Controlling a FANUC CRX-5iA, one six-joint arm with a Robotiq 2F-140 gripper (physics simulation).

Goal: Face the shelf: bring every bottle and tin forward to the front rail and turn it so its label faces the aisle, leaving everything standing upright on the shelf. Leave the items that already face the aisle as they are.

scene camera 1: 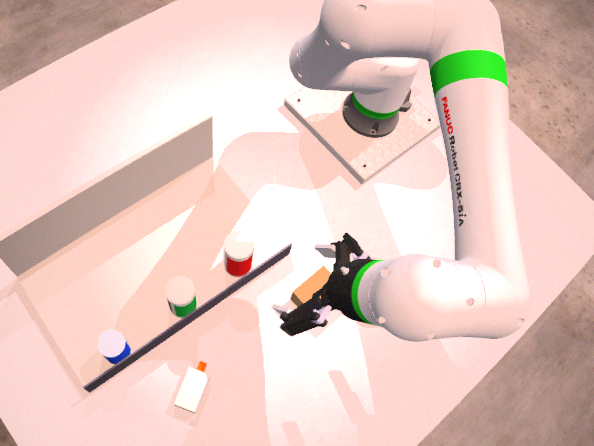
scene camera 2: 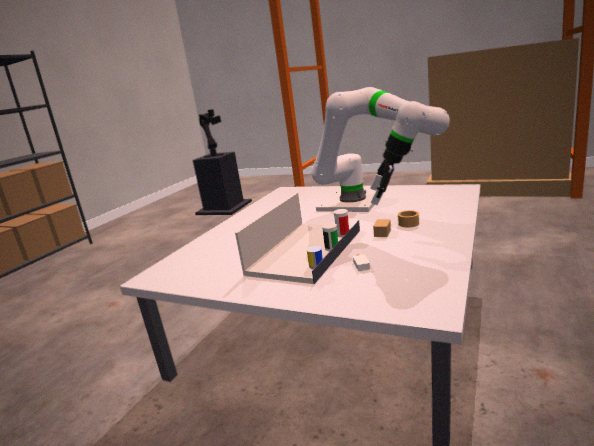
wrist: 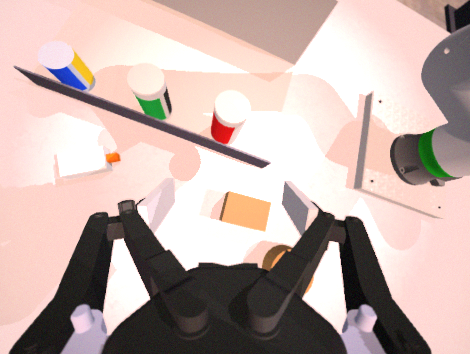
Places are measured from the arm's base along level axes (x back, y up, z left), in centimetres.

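Pixels of known places: gripper, fingertip midpoint: point(scene camera 1: 300, 280) point(scene camera 2: 373, 196) point(wrist: 229, 191); arm's base, origin of the base link: point(scene camera 1: 370, 114) point(scene camera 2: 352, 198) point(wrist: 410, 159).
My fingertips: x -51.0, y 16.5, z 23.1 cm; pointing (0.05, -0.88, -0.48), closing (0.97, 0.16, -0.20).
Note:
For each thing: its middle in the pictures, then the offset to it from my fingertips. "pt": a spot on its surface instead.
- red-and-white tin, body centre: point(wrist: 227, 121) point(scene camera 1: 238, 255) point(scene camera 2: 341, 223) dx -1.8, dy -11.3, dz -14.4 cm
- white tin, body centre: point(scene camera 1: 181, 297) point(wrist: 153, 96) point(scene camera 2: 330, 237) dx -16.3, dy -11.8, dz -15.2 cm
- shorter blue-and-yellow tin, body centre: point(scene camera 1: 114, 347) point(wrist: 69, 69) point(scene camera 2: 315, 257) dx -32.6, dy -13.2, dz -16.4 cm
- dark front rail, body centre: point(scene camera 1: 192, 317) point(wrist: 153, 123) point(scene camera 2: 339, 249) dx -16.4, dy -17.0, dz -11.9 cm
- flat white bottle with an orange cap, body centre: point(scene camera 1: 194, 385) point(wrist: 91, 161) point(scene camera 2: 360, 261) dx -25.4, dy -17.7, dz -1.1 cm
- orange block, body centre: point(scene camera 1: 316, 292) point(wrist: 244, 211) point(scene camera 2: 382, 228) dx +6.5, dy -16.6, dz +1.4 cm
- brown ring, body centre: point(wrist: 287, 269) point(scene camera 2: 408, 218) dx +18.3, dy -16.6, dz +11.4 cm
- shelf's tall back panel, surface spot: point(scene camera 1: 110, 197) pt dx -14.2, dy -8.7, dz -41.1 cm
A red-and-white tin point(scene camera 1: 238, 265) point(scene camera 2: 343, 223) point(wrist: 223, 131), a green, black and white tin point(scene camera 1: 184, 306) point(scene camera 2: 331, 237) point(wrist: 154, 107) and a shorter blue-and-yellow tin point(scene camera 1: 118, 353) point(scene camera 2: 315, 257) point(wrist: 70, 75) stand upright close behind the dark front rail point(scene camera 1: 210, 302) point(scene camera 2: 336, 255) point(wrist: 200, 142). Red, green and blue sides show toward the rail. A flat white bottle with an orange cap point(scene camera 1: 191, 389) point(scene camera 2: 361, 262) point(wrist: 82, 162) lies on the table in front of the rail. My gripper point(scene camera 1: 303, 279) point(wrist: 229, 191) is open and empty, in front of the rail's red-tin end, above the table.
An orange block point(scene camera 1: 311, 286) point(scene camera 2: 382, 227) point(wrist: 246, 211) sits on the table below my gripper. A brown ring point(scene camera 2: 408, 225) stands beside it, partly hidden by a finger in the wrist view. The shelf's tall back panel point(scene camera 1: 110, 197) point(scene camera 2: 270, 232) rises behind the tins.

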